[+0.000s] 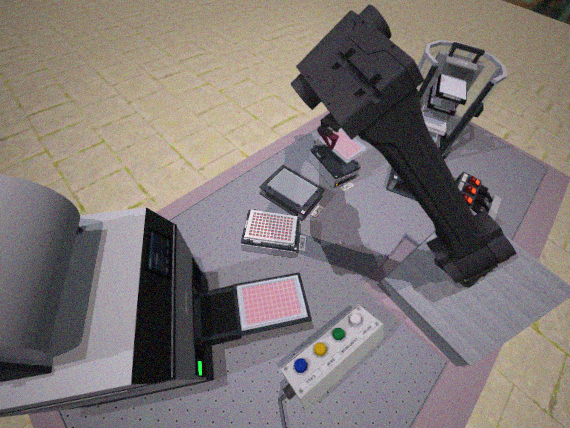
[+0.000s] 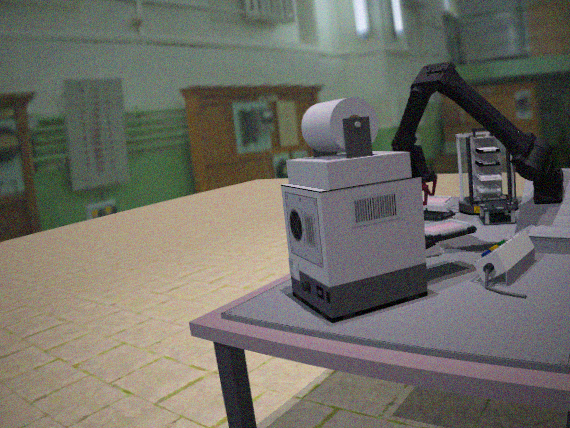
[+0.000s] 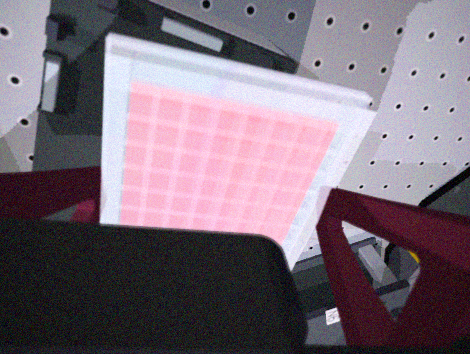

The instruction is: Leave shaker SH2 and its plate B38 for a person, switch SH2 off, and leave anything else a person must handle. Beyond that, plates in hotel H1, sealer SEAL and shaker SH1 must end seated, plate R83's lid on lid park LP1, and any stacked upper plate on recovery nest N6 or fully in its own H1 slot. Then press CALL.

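Places are measured from the arm's base along level axes (x ahead, y left, z up), in millimetres.
Pixels of known places: gripper, fingertip midpoint: (image 1: 339, 141) (image 2: 428, 201) (image 3: 215, 191); arm's base, origin of the base link: (image 1: 468, 253) (image 2: 548, 187).
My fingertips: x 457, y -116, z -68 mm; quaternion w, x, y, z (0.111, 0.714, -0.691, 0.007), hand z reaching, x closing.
Observation:
Ahead of a thing's pixels: the offset from my fingertips to its top centre. "pt": to the spot under its first point.
My gripper (image 1: 331, 141) (image 2: 428, 189) (image 3: 215, 191) is shut on a white-rimmed pink well plate {dx -14, dy +1, dz +16 mm} (image 1: 348, 146) (image 2: 439, 200) (image 3: 216, 147), with its maroon fingers on the plate's two sides. It holds the plate tilted, a little above a black nest (image 1: 335, 166) (image 3: 318, 281) at the back of the deck. The sealer {dx -109, dy +719, dz +359 mm} (image 1: 118, 297) (image 2: 355, 229) stands at the left with its drawer out and a pink plate {dx -241, dy +492, dz +30 mm} (image 1: 271, 301) on it. The plate hotel (image 1: 453, 91) (image 2: 480, 170) stands at the back right.
A grey-topped black nest {pt dx -21, dy +220, dz -51 mm} (image 1: 292, 189) and a nest bearing an open-well plate {dx -88, dy +359, dz -27 mm} (image 1: 270, 227) lie between the sealer and my gripper. A button box {dx -395, dy +449, dz -13 mm} (image 1: 331, 352) with blue, yellow, green and white buttons sits at the front. A small unit with red lights {pt dx -391, dy -235, dz -47 mm} (image 1: 472, 189) stands beside the arm base.

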